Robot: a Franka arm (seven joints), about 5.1 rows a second.
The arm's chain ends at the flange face. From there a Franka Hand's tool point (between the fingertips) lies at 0.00 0.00 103.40 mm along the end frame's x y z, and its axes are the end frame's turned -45 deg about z.
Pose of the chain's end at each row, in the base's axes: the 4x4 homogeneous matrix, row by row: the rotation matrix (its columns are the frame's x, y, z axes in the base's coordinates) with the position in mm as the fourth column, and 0 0 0 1 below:
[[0.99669, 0.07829, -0.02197, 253.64], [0.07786, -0.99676, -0.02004, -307.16], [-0.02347, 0.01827, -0.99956, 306.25], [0, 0, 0, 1]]
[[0.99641, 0.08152, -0.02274, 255.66], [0.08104, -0.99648, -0.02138, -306.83], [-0.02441, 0.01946, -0.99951, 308.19], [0, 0, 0, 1]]
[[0.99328, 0.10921, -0.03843, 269.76], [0.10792, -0.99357, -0.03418, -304.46], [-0.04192, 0.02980, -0.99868, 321.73], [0, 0, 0, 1]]
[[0.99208, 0.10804, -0.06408, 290.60], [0.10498, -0.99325, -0.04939, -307.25], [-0.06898, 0.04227, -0.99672, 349.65], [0, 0, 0, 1]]
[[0.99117, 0.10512, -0.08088, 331.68], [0.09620, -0.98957, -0.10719, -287.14], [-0.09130, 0.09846, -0.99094, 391.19], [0, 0, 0, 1]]
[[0.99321, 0.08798, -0.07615, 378.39], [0.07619, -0.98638, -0.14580, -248.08], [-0.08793, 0.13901, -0.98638, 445.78], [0, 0, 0, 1]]
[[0.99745, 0.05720, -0.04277, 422.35], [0.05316, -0.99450, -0.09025, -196.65], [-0.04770, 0.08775, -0.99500, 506.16], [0, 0, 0, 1]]
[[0.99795, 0.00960, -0.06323, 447.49], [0.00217, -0.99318, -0.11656, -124.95], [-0.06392, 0.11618, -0.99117, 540.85], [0, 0, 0, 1]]
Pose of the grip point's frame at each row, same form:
[[0.64941, 0.76013, -0.02197, 251.37], [0.75987, -0.64976, -0.02004, -309.23], [-0.02951, -0.00368, -0.99956, 202.90], [0, 0, 0, 1]]
[[0.64692, 0.76221, -0.02274, 253.31], [0.76192, -0.64731, -0.02138, -309.04], [-0.03102, -0.00350, -0.99951, 204.84], [0, 0, 0, 1]]
[[0.62513, 0.77958, -0.03843, 265.79], [0.77887, -0.62625, -0.03418, -307.99], [-0.05071, -0.00857, -0.99868, 218.47], [0, 0, 0, 1]]
[[0.62511, 0.77790, -0.06408, 283.97], [0.77657, -0.62810, -0.04939, -312.36], [-0.07867, -0.01889, -0.99672, 246.59], [0, 0, 0, 1]]
[[0.62653, 0.77519, -0.08088, 323.32], [0.76776, -0.63171, -0.10719, -298.22], [-0.13418, 0.00506, -0.99094, 288.73], [0, 0, 0, 1]]
[[0.64009, 0.76452, -0.07615, 370.52], [0.75135, -0.64360, -0.14580, -263.16], [-0.16047, 0.03612, -0.98638, 343.79], [0, 0, 0, 1]]
[[0.66486, 0.74575, -0.04277, 417.93], [0.74081, -0.66563, -0.09025, -205.98], [-0.09578, 0.02832, -0.99500, 403.28], [0, 0, 0, 1]]
[[0.69887, 0.71245, -0.06323, 440.95], [0.70382, -0.70075, -0.11656, -137.00], [-0.12735, 0.03695, -0.99117, 438.36], [0, 0, 0, 1]]

